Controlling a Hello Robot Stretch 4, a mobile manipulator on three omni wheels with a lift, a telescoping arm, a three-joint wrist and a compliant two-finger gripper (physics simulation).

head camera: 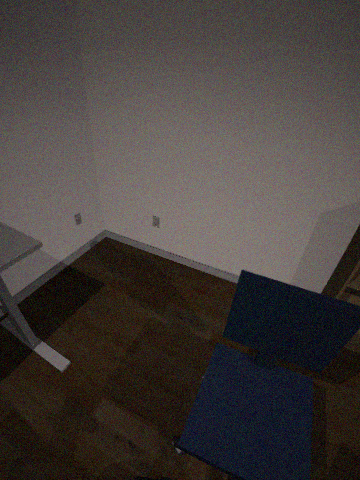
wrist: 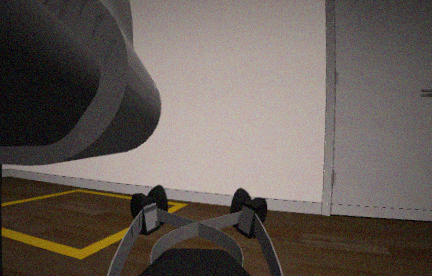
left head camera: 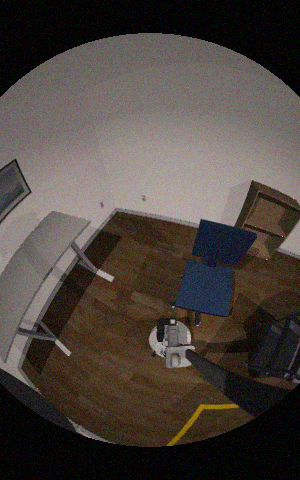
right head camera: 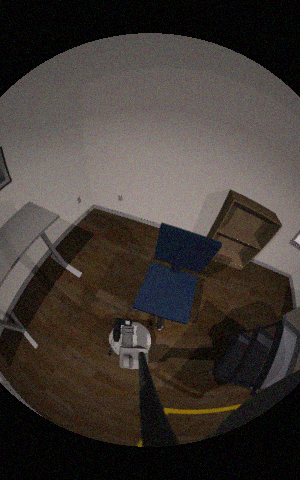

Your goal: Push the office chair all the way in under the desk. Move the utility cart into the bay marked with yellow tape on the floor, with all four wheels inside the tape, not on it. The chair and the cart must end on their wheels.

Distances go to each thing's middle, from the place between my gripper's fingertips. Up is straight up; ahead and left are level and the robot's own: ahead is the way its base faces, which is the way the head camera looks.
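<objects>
Chair seat (head camera: 248,411): well ahead of my hand, well to the right of it and a good way above it.
</objects>
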